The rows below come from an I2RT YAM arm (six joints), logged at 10 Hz.
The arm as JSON. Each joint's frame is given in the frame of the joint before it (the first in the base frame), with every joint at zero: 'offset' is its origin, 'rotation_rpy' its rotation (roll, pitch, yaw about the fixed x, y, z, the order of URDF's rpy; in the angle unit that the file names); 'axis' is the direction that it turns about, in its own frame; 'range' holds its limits. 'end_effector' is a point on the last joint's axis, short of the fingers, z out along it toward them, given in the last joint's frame.
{
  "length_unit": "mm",
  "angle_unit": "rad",
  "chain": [
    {
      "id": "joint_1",
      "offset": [
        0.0,
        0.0,
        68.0
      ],
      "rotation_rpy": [
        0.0,
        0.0,
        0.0
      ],
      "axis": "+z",
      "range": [
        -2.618,
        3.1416
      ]
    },
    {
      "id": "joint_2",
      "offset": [
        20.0,
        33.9,
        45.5
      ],
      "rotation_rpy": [
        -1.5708,
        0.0,
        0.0
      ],
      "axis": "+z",
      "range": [
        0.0,
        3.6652
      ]
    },
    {
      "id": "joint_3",
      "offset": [
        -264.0,
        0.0,
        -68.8
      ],
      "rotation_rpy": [
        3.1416,
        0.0,
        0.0
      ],
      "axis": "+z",
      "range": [
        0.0,
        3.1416
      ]
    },
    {
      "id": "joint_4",
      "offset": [
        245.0,
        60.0,
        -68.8
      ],
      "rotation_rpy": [
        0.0,
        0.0,
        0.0
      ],
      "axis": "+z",
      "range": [
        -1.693,
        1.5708
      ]
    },
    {
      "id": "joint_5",
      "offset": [
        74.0,
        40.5,
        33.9
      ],
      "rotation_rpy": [
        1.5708,
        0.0,
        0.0
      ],
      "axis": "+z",
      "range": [
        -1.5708,
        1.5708
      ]
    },
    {
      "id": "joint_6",
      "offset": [
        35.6,
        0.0,
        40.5
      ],
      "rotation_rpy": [
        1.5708,
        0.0,
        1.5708
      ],
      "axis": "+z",
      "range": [
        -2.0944,
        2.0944
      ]
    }
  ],
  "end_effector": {
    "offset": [
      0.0,
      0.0,
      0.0
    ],
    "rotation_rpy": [
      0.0,
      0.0,
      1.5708
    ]
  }
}
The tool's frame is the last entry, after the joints.
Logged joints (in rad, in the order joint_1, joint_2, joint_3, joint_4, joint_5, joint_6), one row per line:
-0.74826 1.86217 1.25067 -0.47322 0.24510 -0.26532
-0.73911 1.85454 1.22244 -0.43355 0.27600 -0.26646
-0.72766 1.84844 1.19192 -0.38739 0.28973 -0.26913
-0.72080 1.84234 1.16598 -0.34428 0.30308 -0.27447
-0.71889 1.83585 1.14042 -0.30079 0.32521 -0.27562
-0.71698 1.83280 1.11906 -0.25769 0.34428 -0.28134
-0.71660 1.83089 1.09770 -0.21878 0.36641 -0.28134
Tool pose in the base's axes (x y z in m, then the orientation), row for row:
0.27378 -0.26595 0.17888 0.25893 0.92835 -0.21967 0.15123
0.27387 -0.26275 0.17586 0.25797 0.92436 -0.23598 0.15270
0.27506 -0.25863 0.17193 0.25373 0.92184 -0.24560 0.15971
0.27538 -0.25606 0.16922 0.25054 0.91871 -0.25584 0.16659
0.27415 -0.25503 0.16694 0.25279 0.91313 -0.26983 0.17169
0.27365 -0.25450 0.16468 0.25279 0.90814 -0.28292 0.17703
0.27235 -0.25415 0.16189 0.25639 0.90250 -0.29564 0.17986
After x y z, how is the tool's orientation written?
As a quaternion, x y z w.
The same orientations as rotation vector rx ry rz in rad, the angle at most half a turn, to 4 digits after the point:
0.7434 2.6653 -0.6307
0.7400 2.6517 -0.6769
0.7250 2.6341 -0.7018
0.7132 2.6152 -0.7283
0.7176 2.5921 -0.7660
0.7155 2.5704 -0.8008
0.7246 2.5505 -0.8355

